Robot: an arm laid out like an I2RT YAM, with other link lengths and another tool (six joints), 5 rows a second.
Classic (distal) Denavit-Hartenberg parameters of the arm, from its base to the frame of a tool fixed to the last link. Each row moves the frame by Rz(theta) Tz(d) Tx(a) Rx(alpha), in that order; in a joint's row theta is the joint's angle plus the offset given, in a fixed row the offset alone. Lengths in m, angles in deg.
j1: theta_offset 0; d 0.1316; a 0.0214; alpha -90
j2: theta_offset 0; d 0; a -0.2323; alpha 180
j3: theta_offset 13.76; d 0; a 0.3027; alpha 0
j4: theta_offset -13.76; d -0.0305; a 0.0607; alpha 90
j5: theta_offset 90; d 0.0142; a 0; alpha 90
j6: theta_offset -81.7; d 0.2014; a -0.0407; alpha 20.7
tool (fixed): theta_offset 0; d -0.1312; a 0; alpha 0
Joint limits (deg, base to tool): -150..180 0..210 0..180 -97..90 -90..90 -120..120
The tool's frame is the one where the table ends.
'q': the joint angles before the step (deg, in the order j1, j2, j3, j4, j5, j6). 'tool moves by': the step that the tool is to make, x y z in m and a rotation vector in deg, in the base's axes. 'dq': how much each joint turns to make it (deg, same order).
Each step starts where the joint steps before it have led.
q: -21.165, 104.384, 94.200, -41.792, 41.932, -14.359
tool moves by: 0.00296, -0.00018, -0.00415, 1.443, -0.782, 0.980
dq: -0.016, 0.263, 0.016, 0.265, -1.896, 0.290
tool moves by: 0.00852, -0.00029, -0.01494, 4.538, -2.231, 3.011
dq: -0.134, 0.704, -0.518, 1.183, -5.906, 0.784
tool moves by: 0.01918, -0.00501, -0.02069, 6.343, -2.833, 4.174
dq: -0.592, 3.331, 2.047, 1.283, -8.403, 0.598
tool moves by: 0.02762, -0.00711, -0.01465, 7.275, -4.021, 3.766
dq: -0.801, 5.723, 6.527, -0.428, -9.314, 1.624
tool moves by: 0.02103, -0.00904, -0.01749, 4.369, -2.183, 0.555
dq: -0.819, 6.007, 5.878, -0.065, -4.679, 2.001
